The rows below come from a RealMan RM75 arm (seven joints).
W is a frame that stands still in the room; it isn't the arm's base.
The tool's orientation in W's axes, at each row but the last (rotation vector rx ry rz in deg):
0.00 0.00 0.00
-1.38 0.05 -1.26
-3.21 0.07 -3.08
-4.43 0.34 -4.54
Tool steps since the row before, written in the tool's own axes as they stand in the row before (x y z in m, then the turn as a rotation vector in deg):
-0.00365 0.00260 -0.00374 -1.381 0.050 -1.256
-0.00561 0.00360 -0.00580 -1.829 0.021 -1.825
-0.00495 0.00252 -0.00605 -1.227 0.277 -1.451
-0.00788 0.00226 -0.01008 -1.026 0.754 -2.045
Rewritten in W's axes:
-0.00365 0.00260 -0.00374 -1.381 0.050 -1.256
-0.00554 0.00358 -0.00588 -1.830 0.017 -1.824
-0.00482 0.00244 -0.00618 -1.214 0.261 -1.465
-0.00777 0.00210 -0.01020 -0.982 0.673 -2.094

